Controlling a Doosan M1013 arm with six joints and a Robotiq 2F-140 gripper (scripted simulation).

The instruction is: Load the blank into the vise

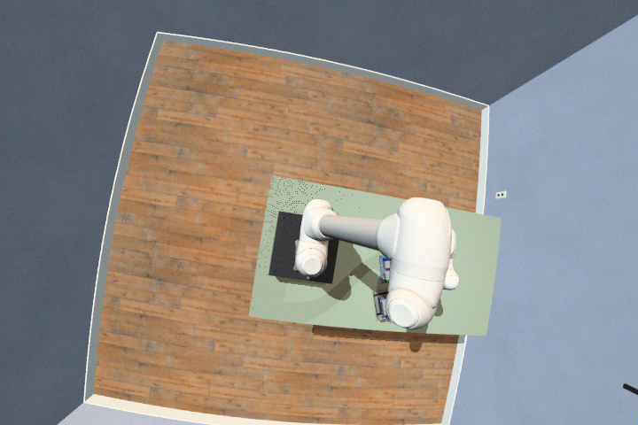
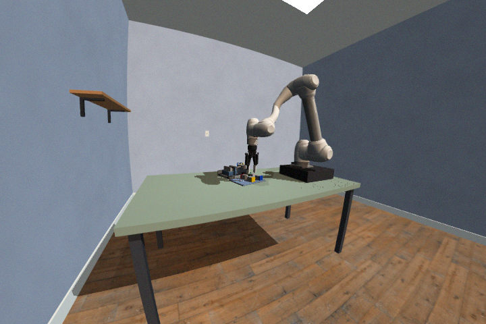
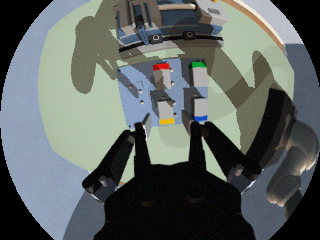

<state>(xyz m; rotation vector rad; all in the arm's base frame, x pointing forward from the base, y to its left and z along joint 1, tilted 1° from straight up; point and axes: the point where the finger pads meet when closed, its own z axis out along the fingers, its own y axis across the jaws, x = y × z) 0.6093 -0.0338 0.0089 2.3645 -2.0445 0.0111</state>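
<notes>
Now: the blank with yellow end 8 cm below my hand. Round my hand: red-ended blank: 9 cm to the right, 8 cm below, 1 cm ahead; then blue-ended blank: 9 cm behind, 8 cm below, 1 cm to the right; then blue infeed plate: 10 cm below, 4 cm to the right, 1 cm ahead.
</notes>
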